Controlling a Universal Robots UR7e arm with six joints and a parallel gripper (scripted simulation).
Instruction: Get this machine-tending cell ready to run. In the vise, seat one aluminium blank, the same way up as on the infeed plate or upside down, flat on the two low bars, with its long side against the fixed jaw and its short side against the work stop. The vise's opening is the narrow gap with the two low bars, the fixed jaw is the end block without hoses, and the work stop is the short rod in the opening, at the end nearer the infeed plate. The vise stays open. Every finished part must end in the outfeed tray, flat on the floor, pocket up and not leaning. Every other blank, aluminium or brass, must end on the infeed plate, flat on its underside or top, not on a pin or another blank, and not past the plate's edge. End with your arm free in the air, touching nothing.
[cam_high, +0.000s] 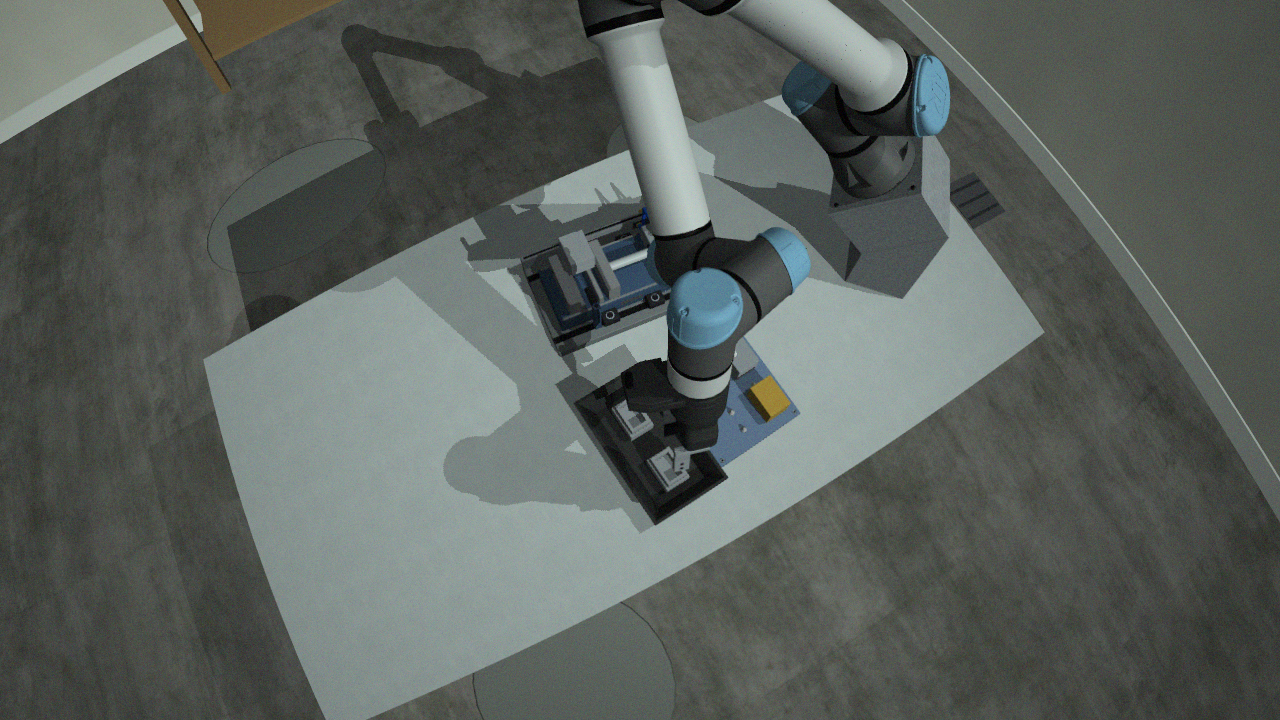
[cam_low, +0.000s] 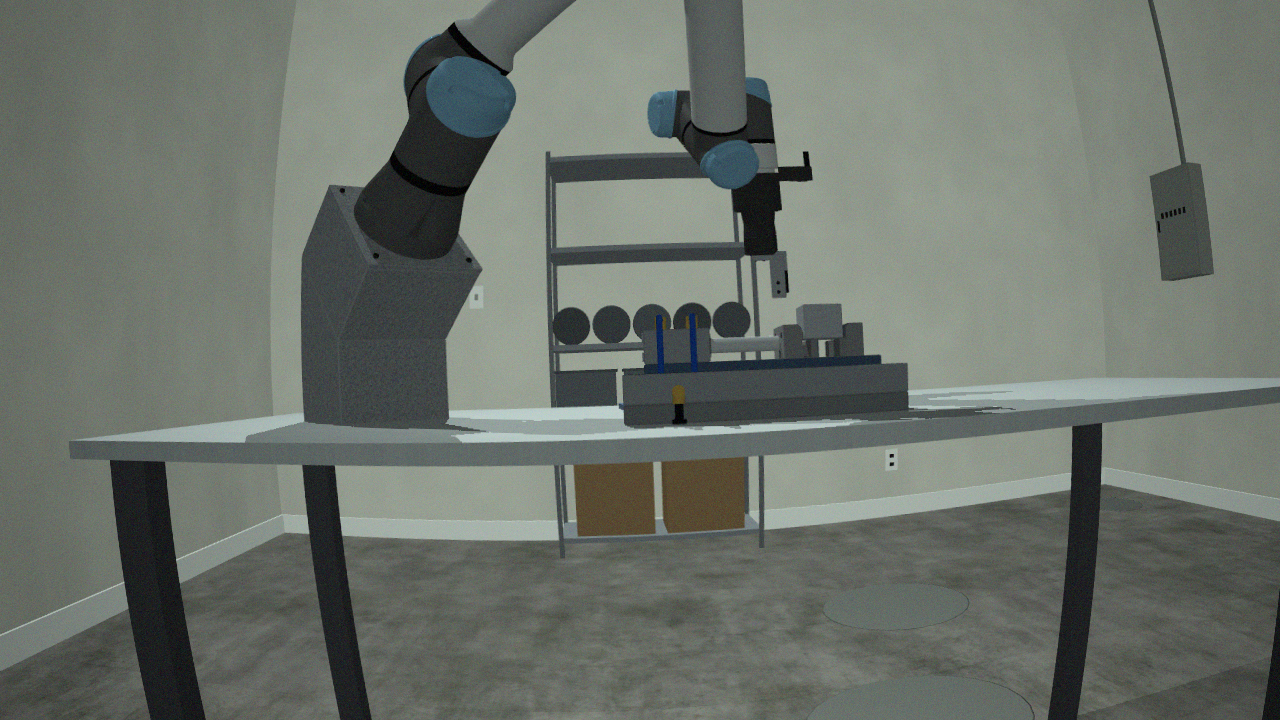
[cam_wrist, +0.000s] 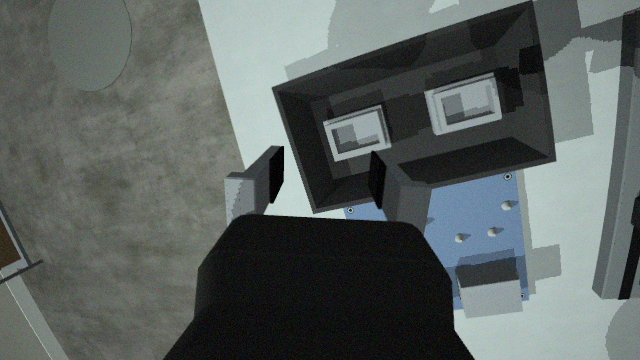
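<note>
My hand is 210 mm past the brass blank, 150 mm above it and 20 mm to the left of it. Also, from my hand: fixed jaw 350 mm to the right, 100 mm below, 10 mm ahead; then vise 340 mm to the right, 140 mm below, 90 mm behind; then piston rod 340 mm to the right, 110 mm behind, 100 mm below.
</note>
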